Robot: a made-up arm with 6 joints. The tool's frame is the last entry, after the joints.
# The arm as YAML. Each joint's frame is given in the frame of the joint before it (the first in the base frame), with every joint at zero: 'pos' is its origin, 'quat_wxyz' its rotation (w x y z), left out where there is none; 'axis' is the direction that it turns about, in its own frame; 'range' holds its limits. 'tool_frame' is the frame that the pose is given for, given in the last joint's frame.
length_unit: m
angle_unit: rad
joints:
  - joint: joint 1
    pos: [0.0, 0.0, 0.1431]
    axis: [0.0, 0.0, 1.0]
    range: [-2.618, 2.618]
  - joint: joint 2
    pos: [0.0, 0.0, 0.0]
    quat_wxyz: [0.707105, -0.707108, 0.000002, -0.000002]
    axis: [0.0, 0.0, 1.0]
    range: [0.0, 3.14]
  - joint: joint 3
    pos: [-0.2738, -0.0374, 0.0]
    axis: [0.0, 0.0, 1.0]
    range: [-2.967, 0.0]
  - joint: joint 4
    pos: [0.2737, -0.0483, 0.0]
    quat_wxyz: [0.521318, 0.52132, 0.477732, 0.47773]
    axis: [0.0, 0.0, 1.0]
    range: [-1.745, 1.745]
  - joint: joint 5
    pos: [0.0, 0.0, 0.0]
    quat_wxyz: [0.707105, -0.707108, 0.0, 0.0]
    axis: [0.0, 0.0, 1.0]
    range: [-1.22, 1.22]
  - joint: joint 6
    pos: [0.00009, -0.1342, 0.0]
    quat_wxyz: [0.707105, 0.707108, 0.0, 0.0]
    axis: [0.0, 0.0, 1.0]
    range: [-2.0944, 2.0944]
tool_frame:
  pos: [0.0, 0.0, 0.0]
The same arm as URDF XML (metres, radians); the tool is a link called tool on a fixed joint. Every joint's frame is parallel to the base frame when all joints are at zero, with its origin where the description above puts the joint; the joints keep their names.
<robot name="arm">
  <link name="base"/>
  <link name="link1"/>
  <link name="link2"/>
  <link name="link3"/>
  <link name="link4"/>
  <link name="link5"/>
  <link name="link6"/>
  <link name="tool"/>
  <joint name="joint 1" type="revolute">
    <parent link="base"/>
    <child link="link1"/>
    <origin xyz="0.0000 0.0000 0.1431" rpy="0.0000 0.0000 0.0000"/>
    <axis xyz="0 0 1"/>
    <limit lower="-2.6180" upper="2.6180"/>
  </joint>
  <joint name="joint 2" type="revolute">
    <parent link="link1"/>
    <child link="link2"/>
    <origin xyz="0.0000 0.0000 0.0000" rpy="0.0000 0.0000 0.0000"/>
    <axis xyz="0 1 0"/>
    <limit lower="0.0000" upper="3.1400"/>
  </joint>
  <joint name="joint 3" type="revolute">
    <parent link="link2"/>
    <child link="link3"/>
    <origin xyz="-0.2738 0.0000 0.0374" rpy="0.0000 0.0000 0.0000"/>
    <axis xyz="0 1 0"/>
    <limit lower="-2.9670" upper="0.0000"/>
  </joint>
  <joint name="joint 4" type="revolute">
    <parent link="link3"/>
    <child link="link4"/>
    <origin xyz="0.2737 0.0000 0.0483" rpy="0.0000 0.0000 0.0000"/>
    <axis xyz="0.9962 0 0.0871"/>
    <limit lower="-1.7450" upper="1.7450"/>
  </joint>
  <joint name="joint 5" type="revolute">
    <parent link="link4"/>
    <child link="link5"/>
    <origin xyz="0.0000 0.0000 0.0000" rpy="0.0000 0.0000 0.0000"/>
    <axis xyz="0 1 0"/>
    <limit lower="-1.2200" upper="1.2200"/>
  </joint>
  <joint name="joint 6" type="revolute">
    <parent link="link5"/>
    <child link="link6"/>
    <origin xyz="0.1337 0.0000 0.0116" rpy="0.0000 0.0000 0.0000"/>
    <axis xyz="0.9962 0 0.0871"/>
    <limit lower="-2.0944" upper="2.0944"/>
  </joint>
  <joint name="tool_joint" type="fixed">
    <parent link="link6"/>
    <child link="tool"/>
    <origin xyz="0.0000 0.0000 0.0000" rpy="0.0000 1.4836 -0.0001"/>
  </joint>
</robot>

